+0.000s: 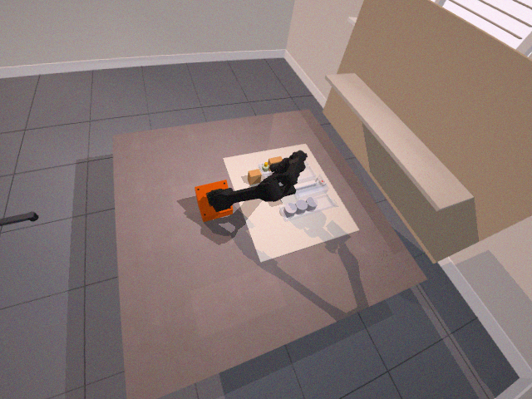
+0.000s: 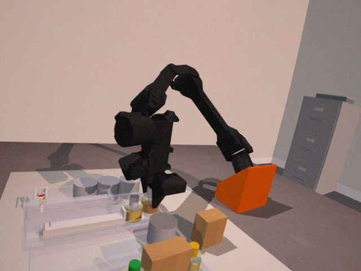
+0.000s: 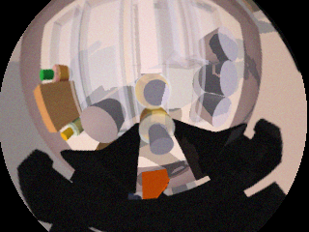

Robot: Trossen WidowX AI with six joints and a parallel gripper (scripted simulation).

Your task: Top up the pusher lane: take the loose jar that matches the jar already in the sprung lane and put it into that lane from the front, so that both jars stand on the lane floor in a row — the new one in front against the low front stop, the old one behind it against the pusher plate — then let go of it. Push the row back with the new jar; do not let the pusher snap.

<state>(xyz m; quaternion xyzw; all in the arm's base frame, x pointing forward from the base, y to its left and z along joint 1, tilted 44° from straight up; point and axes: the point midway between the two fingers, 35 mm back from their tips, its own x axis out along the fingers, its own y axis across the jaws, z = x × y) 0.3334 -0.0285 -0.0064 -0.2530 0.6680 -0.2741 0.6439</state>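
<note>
Right now the brown box is 90 mm behind my gripper tip, 120 mm to the left of it and 10 mm below it. From my gripper tip the other things lie so: clear sprung lane (140 mm ahead, 30 mm to the right, 30 mm below).
</note>
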